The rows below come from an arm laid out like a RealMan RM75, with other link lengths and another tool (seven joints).
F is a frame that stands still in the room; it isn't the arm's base.
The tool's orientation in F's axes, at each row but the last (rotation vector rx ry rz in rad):
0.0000 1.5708 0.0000
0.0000 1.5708 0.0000
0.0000 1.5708 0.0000
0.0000 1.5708 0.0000
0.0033 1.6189 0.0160
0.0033 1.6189 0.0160
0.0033 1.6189 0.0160
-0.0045 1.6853 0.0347
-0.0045 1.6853 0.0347
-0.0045 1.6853 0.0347
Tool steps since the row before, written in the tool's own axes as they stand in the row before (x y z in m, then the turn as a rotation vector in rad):
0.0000 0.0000 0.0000 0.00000 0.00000 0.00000
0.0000 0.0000 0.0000 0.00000 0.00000 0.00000
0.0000 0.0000 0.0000 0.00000 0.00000 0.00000
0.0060 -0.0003 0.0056 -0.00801 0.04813 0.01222
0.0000 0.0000 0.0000 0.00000 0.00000 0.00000
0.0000 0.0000 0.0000 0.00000 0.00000 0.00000
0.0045 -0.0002 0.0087 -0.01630 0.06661 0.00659
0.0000 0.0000 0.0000 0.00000 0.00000 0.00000
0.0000 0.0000 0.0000 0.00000 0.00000 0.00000
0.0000 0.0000 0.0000 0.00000 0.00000 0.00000
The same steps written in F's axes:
0.0000 0.0000 0.0000 0.00000 0.00000 0.00000
0.0000 0.0000 0.0000 0.00000 0.00000 0.00000
0.0000 0.0000 0.0000 0.00000 0.00000 0.00000
0.0056 -0.0003 -0.0060 0.01222 0.04813 0.00801
0.0000 0.0000 0.0000 0.00000 0.00000 0.00000
0.0000 0.0000 0.0000 0.00000 0.00000 0.00000
0.0085 -0.0001 -0.0049 0.00685 0.06646 0.01679
0.0000 0.0000 0.0000 0.00000 0.00000 0.00000
0.0000 0.0000 0.0000 0.00000 0.00000 0.00000
0.0000 0.0000 0.0000 0.00000 0.00000 0.00000

